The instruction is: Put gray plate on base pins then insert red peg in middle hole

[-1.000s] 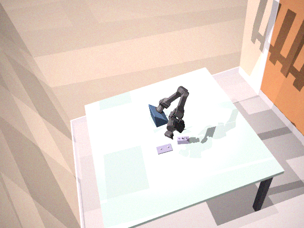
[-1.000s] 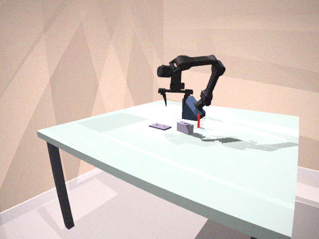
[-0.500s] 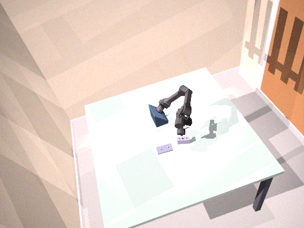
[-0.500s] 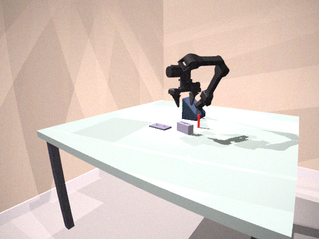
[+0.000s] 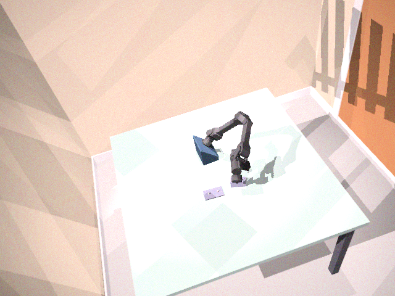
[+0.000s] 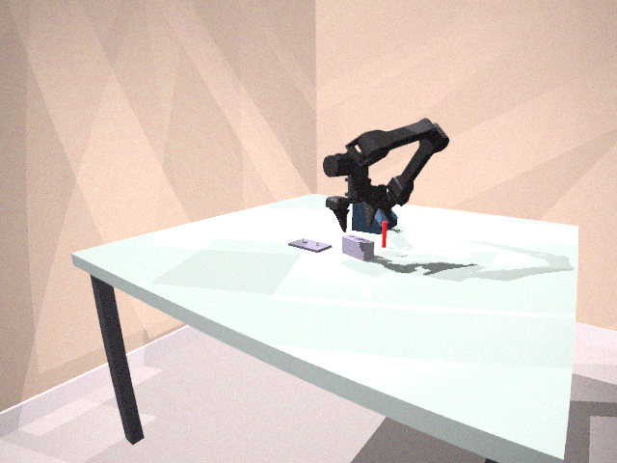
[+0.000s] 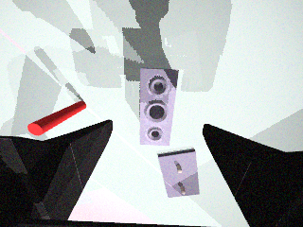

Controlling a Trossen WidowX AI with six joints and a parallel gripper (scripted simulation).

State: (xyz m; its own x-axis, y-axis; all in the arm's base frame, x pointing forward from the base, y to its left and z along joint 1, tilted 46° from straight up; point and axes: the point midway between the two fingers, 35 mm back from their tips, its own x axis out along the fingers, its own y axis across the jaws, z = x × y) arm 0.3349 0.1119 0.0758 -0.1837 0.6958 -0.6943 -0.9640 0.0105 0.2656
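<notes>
Now: the gray plate 40 mm below my gripper tip. The rest, counted from my gripper tip: pin base: 30 mm ahead, 160 mm to the right, 70 mm below; red peg: 120 mm behind, 20 mm to the left, 40 mm below.
</notes>
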